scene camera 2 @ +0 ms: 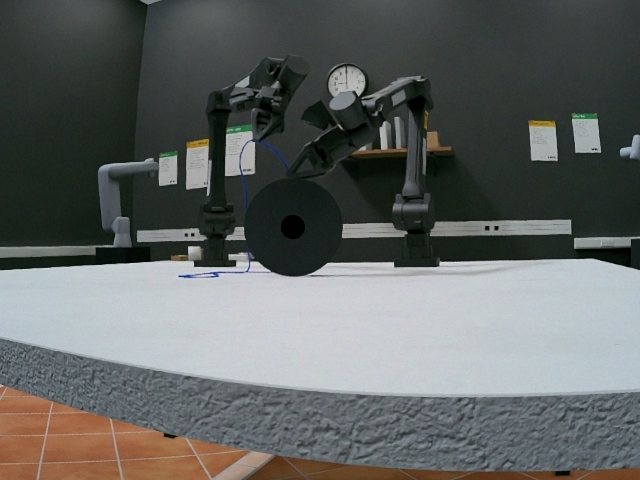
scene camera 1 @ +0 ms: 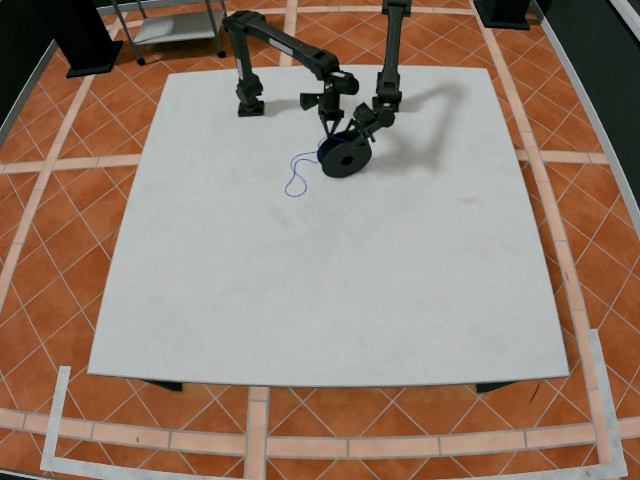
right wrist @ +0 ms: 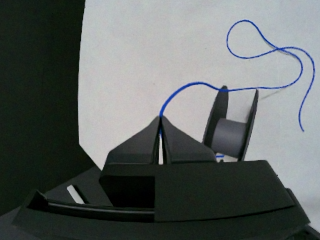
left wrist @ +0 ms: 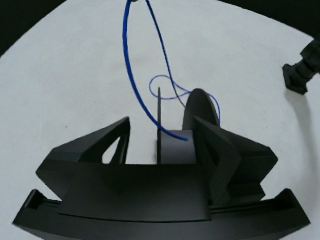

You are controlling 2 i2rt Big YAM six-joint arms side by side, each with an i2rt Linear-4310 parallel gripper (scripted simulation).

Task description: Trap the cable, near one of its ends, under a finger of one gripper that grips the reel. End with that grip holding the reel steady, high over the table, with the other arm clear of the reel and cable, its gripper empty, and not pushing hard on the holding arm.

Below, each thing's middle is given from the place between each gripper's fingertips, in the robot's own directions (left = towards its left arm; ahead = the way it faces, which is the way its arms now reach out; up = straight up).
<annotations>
I see the black reel (scene camera 2: 293,228) 3 cm behind my left hand, 1 cm to the right of it and 11 cm below it.
I see the black reel 70 mm behind my right hand (scene camera 2: 255,141), 60 mm to the left of it and 190 mm below it.
</annotations>
